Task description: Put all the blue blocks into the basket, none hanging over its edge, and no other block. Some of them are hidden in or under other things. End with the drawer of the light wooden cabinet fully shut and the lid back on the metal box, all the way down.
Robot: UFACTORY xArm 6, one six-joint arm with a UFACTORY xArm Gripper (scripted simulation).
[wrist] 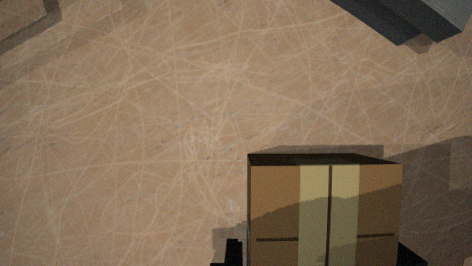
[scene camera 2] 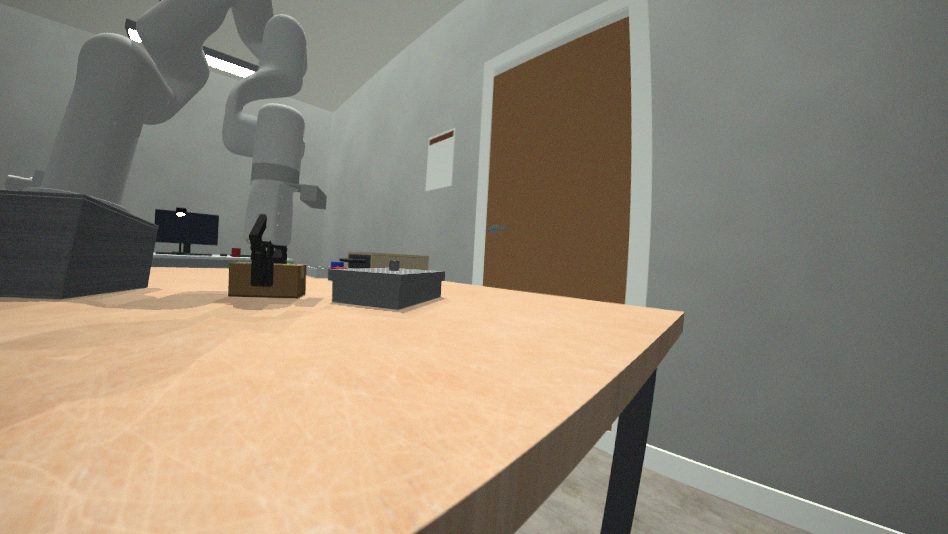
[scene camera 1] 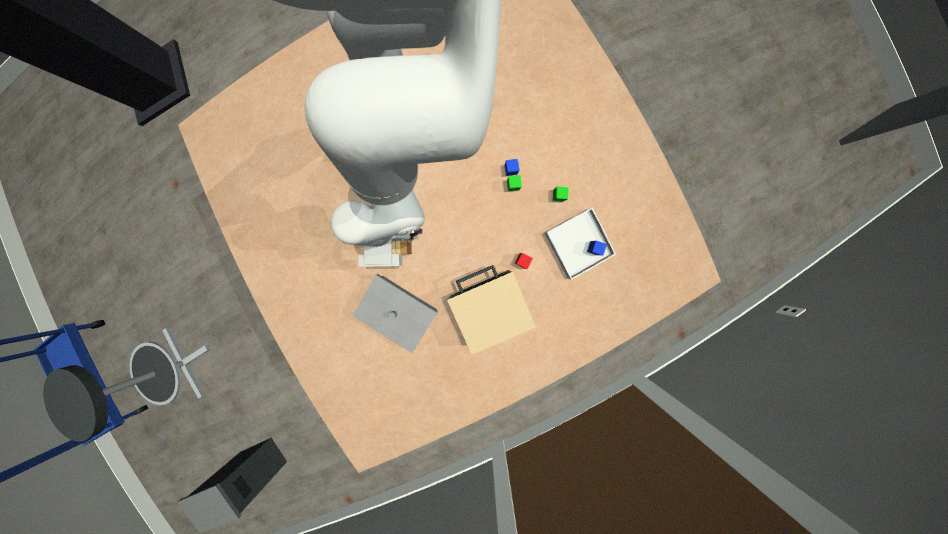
Scene:
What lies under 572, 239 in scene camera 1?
A white basket.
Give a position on a brown cardboard box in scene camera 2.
At 289, 280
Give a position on a metal box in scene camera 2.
At 387, 297

